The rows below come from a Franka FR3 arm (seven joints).
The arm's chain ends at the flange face. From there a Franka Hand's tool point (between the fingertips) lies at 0.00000 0.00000 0.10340 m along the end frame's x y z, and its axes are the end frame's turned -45 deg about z.
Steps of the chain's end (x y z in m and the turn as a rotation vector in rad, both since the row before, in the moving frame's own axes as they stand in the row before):
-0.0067 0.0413 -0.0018 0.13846 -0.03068 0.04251
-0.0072 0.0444 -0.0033 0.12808 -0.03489 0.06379
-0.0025 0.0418 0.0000 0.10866 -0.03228 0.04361
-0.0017 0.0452 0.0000 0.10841 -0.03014 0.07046
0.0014 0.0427 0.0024 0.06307 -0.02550 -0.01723
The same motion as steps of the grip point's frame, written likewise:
-0.0258 0.0123 -0.0028 0.11960 0.07621 0.04251
-0.0293 0.0146 -0.0042 0.11524 0.06590 0.06379
-0.0255 0.0176 -0.0007 0.09966 0.05401 0.04361
-0.0271 0.0209 -0.0007 0.09797 0.05535 0.07046
-0.0265 0.0247 0.0022 0.06263 0.02657 -0.01723

